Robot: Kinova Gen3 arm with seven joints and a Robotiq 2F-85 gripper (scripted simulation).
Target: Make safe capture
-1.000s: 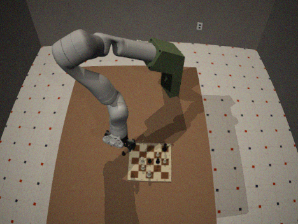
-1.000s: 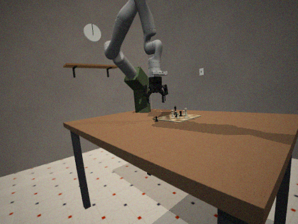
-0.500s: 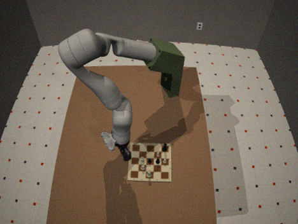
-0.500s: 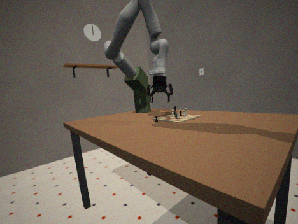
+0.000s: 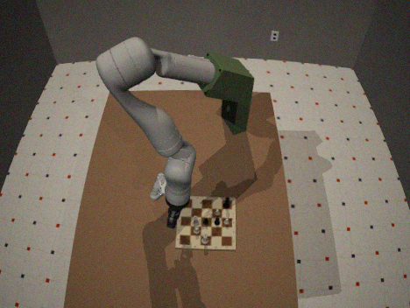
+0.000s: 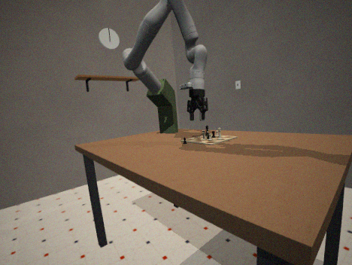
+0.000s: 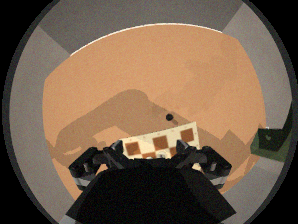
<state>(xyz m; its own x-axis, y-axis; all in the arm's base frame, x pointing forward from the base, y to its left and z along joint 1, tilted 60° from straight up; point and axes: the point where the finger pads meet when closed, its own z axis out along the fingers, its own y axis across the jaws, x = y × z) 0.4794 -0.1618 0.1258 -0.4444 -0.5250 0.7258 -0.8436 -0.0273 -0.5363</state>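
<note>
The chessboard is 11 cm to the left of my hand and 11 cm below it. Round my hand: tall black piece: 19 cm to the left, 8 cm below, 5 cm behind.
</note>
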